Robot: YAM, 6 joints.
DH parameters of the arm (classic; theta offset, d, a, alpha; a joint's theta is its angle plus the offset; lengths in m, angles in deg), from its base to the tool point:
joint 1: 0 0.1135 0.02 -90
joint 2: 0 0 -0.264 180
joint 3: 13.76 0 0.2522 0
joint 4: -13.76 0 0.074 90
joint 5: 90 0 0 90
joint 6: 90 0.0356 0 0
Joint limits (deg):
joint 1: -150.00..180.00
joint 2: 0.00..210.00
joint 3: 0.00..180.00
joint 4: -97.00..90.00
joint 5: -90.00..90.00
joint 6: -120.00..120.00
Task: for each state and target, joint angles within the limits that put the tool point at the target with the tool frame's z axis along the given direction. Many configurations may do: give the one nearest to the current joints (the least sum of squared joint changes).
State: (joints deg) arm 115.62 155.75 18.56 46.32 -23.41 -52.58
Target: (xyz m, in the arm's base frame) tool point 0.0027 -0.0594 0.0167 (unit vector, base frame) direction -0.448 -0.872 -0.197
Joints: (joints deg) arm 123.33 184.31 0.13 26.40 -58.60 -52.58
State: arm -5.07 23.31 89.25 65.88 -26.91 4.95
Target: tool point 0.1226 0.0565 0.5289 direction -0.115 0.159 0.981
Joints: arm 21.87 62.59 65.47 89.89 -10.97 4.95
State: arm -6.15 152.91 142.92 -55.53 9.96 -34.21
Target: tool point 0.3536 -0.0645 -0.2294 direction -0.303 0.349 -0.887
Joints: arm -11.92 184.32 108.34 -36.59 -16.19 -34.21
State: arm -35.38 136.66 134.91 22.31 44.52 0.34
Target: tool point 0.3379 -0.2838 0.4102 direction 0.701 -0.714 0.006
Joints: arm -39.55 103.76 99.03 5.07 5.98 0.34
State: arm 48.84 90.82 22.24 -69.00 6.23 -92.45
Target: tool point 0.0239 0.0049 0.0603 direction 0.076 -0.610 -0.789
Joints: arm 51.46 68.68 0.13 -50.02 26.07 -92.45
